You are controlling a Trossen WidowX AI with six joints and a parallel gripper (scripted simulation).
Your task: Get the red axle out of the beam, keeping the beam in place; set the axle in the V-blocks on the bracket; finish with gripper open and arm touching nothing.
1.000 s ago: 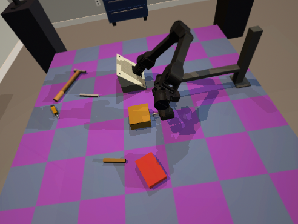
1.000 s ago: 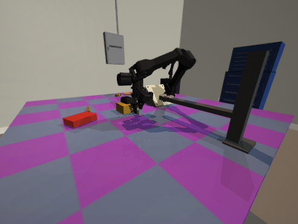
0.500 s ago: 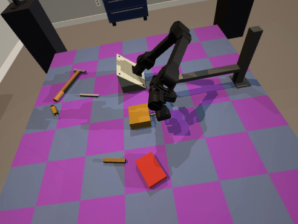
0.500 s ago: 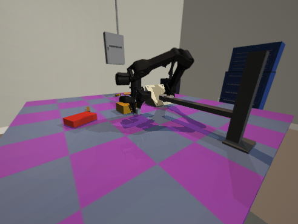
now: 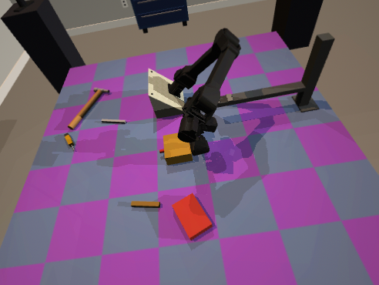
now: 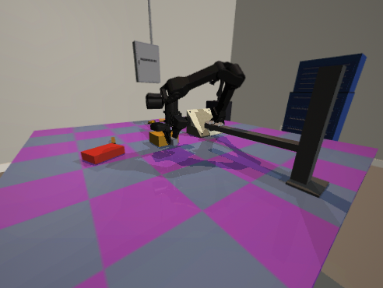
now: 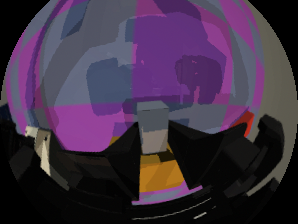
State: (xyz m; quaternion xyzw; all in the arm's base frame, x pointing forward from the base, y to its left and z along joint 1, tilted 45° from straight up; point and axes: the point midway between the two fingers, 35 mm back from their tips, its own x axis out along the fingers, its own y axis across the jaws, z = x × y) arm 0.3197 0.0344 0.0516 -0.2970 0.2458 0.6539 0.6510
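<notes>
Now: gripper tip 80 mm to the left of the orange beam and 10 mm below it. From my gripper tip the other things lie so: orange stick 220 mm to the right, 200 mm ahead, 10 mm below; pale grey stub 20 mm to the right, 10 mm above; flat red block 270 mm ahead, 60 mm to the right.
</notes>
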